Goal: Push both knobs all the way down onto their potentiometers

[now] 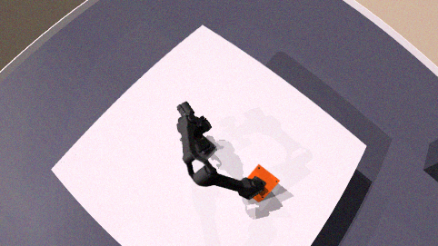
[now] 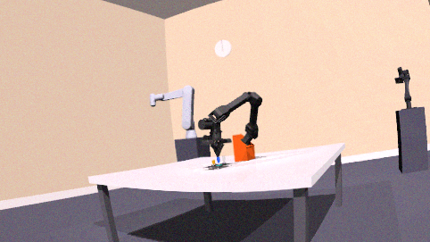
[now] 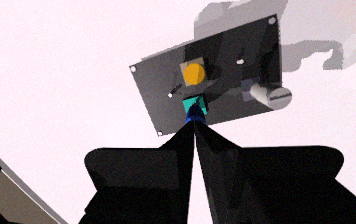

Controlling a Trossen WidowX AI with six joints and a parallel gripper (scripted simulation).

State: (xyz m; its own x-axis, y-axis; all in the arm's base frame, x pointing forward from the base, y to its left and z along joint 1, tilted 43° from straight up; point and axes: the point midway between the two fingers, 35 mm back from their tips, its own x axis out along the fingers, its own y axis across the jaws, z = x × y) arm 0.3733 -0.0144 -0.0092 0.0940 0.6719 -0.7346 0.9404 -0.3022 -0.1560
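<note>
Right now the blue knob is 10 mm below my gripper tip.
</note>
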